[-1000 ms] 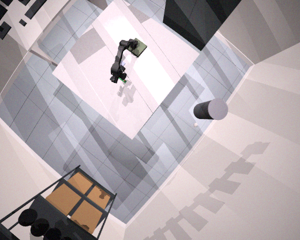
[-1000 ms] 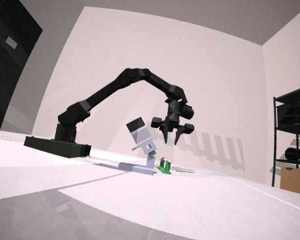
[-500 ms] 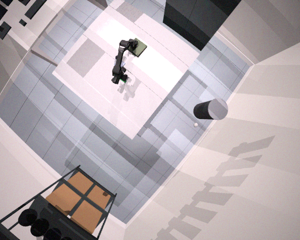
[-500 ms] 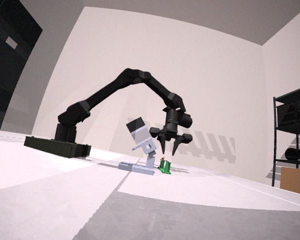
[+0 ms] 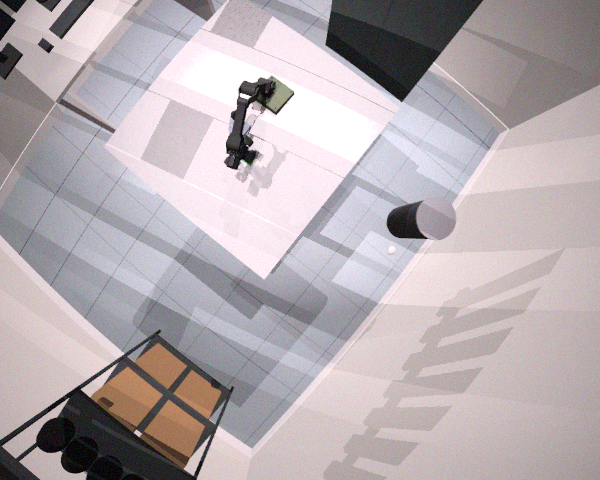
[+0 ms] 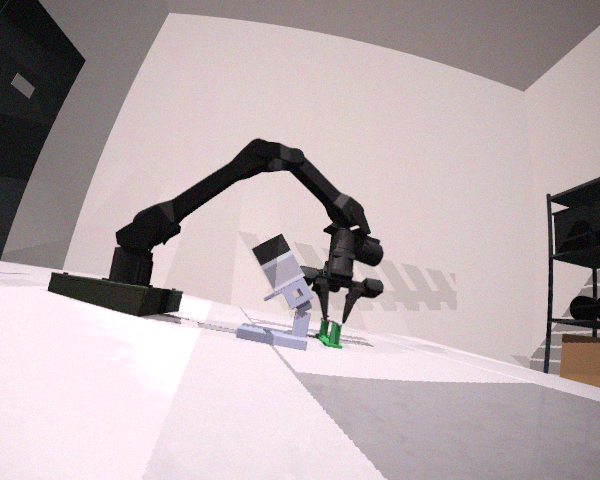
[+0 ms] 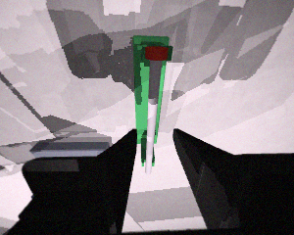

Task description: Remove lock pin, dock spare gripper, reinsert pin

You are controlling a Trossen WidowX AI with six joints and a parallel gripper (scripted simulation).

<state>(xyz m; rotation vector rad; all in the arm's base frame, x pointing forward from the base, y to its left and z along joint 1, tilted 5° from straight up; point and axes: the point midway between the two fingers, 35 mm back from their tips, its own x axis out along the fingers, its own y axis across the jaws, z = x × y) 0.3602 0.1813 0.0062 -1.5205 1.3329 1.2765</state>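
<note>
My gripper tip is 20 mm above the green stand, 10 mm to the right of it and 10 mm past it. From my gripper tip the other things lie so: spare gripper (120 mm to the right, 100 mm behind, 70 mm above); mount socket (120 mm to the right, 80 mm behind, 10 mm above).
</note>
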